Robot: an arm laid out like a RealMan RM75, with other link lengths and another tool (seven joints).
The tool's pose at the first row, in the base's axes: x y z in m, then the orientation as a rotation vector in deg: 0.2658 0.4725 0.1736 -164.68 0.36 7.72
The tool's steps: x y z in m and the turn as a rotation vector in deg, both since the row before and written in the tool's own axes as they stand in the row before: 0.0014 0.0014 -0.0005 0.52 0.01 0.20; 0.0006 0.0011 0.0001 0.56 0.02 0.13; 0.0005 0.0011 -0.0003 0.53 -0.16 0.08; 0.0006 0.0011 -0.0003 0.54 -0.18 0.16; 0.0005 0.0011 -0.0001 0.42 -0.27 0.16
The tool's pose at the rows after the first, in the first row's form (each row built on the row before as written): 0.2672 0.4710 0.1736 -164.17 0.68 7.72; 0.2678 0.4700 0.1732 -163.62 0.91 7.69; 0.2683 0.4689 0.1731 -163.08 1.02 7.91; 0.2689 0.4678 0.1730 -162.53 1.24 8.17; 0.2694 0.4667 0.1727 -162.09 1.44 8.57
